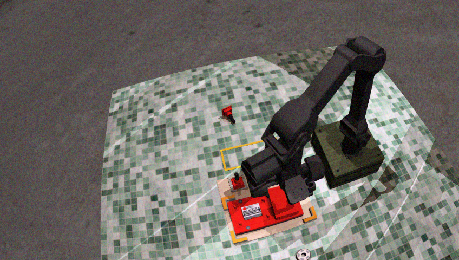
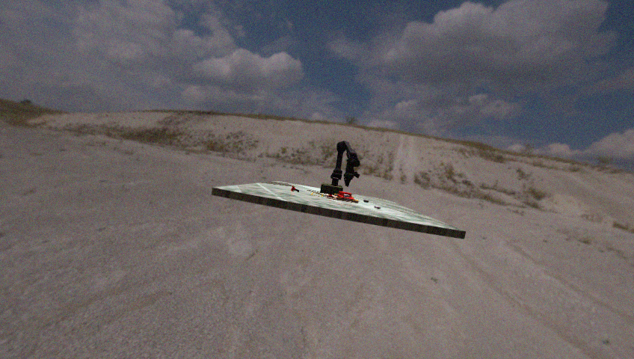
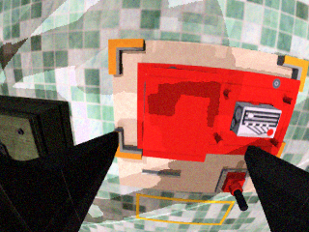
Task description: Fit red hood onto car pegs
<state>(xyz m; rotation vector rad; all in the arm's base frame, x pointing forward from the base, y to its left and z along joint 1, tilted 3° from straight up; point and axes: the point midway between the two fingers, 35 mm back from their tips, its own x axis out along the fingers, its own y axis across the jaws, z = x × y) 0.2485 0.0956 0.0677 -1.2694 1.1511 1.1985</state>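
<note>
The hood is 60 mm below my gripper tip.
</note>
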